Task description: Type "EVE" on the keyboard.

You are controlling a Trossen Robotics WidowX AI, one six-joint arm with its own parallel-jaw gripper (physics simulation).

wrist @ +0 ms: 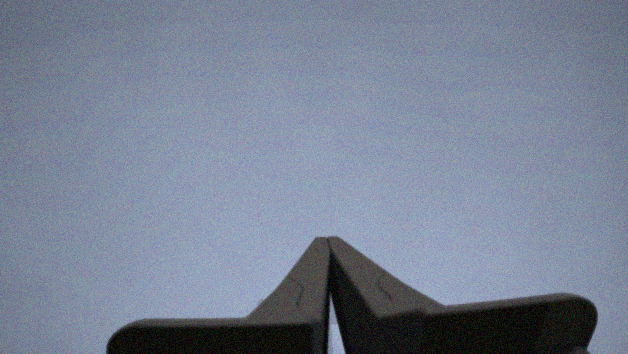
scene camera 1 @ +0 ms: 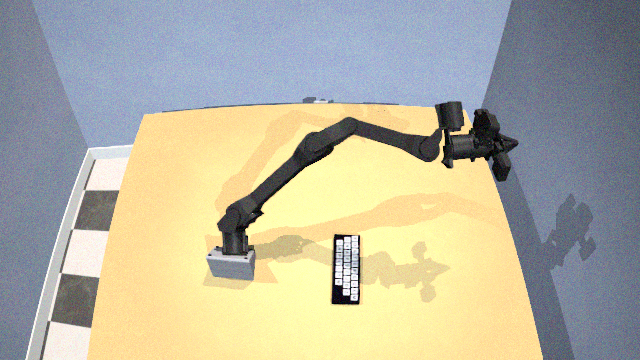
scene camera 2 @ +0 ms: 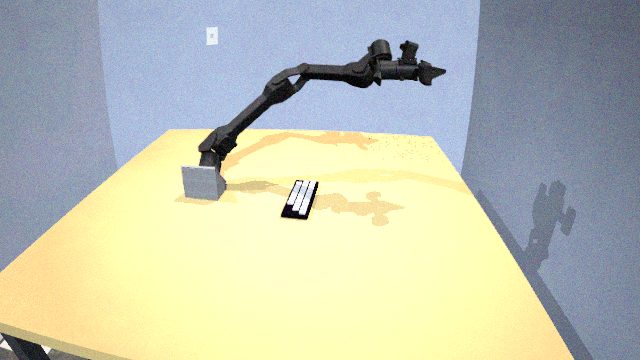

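Pixels of known places: gripper, fingertip midpoint: [wrist: 326, 247] [scene camera 1: 517, 142] [scene camera 2: 445, 71]; arm's base, link origin: [scene camera 1: 234, 252] [scene camera 2: 207, 174].
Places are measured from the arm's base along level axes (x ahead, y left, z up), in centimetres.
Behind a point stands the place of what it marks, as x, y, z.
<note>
A black keyboard [scene camera 1: 336, 295] {25.2, -12.1, -4.7} [scene camera 2: 290, 215] {26.5, -14.5, -5.0} with white keys lies flat on the table, to the right of the arm's base. The letters on its keys are too small and blurred to read. The keyboard does not show in the wrist view. My gripper [scene camera 1: 516, 143] {70.4, 2.9, 33.1} [scene camera 2: 444, 71] {70.4, 2.9, 33.1} [wrist: 326, 247] {70.4, 2.9, 33.1} is shut and empty, with its fingertips together. It is high in the air, well above the keyboard and off to its right, and points sideways at the wall on the right.
The arm's grey base block [scene camera 1: 231, 266] {-0.8, -5.0, 1.2} [scene camera 2: 200, 183] {-0.9, -5.0, -0.7} stands on the yellow table [scene camera 1: 200, 325] {-11.2, -19.5, -6.0} [scene camera 2: 250, 290] {19.8, -43.6, -6.0}. Blue-grey walls rise behind and on the right. The arm's shadows fall across the table and the right wall. A white wall plate [scene camera 2: 212, 36] is on the back wall.
</note>
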